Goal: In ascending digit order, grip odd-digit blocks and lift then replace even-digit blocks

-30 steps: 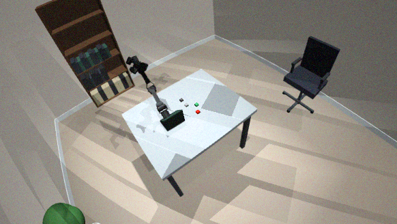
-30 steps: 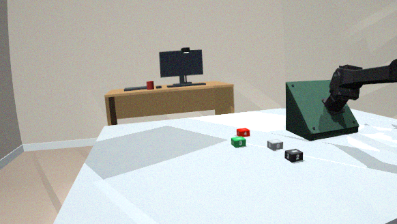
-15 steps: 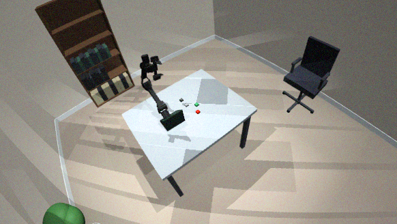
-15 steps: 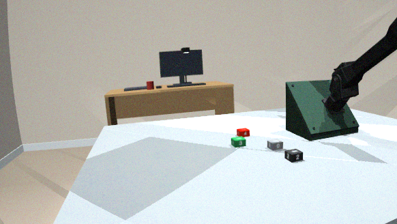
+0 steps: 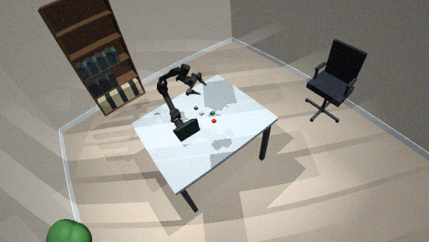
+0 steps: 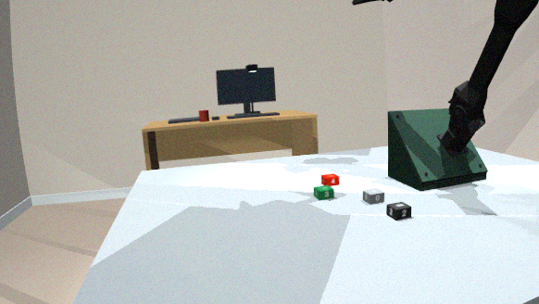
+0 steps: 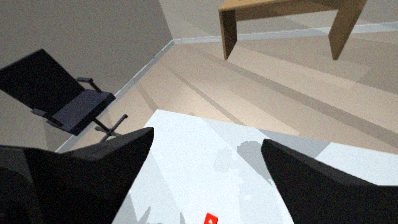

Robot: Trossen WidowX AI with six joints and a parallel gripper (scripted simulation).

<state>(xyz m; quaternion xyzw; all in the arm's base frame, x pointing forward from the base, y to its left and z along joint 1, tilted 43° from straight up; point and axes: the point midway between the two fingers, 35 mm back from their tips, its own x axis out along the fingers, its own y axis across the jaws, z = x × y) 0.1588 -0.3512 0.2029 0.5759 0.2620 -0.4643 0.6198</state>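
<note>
My gripper tip is now 5 cm short of the grey block marked 0, 18 cm to the right of it and 43 cm above it. Round my gripper tip: black block marked 2: 6 cm ahead, 28 cm to the left, 43 cm below; red block marked 4: 7 cm ahead, 3 cm to the left, 43 cm below; green block marked 3: 12 cm ahead, 11 cm to the left, 43 cm below.
</note>
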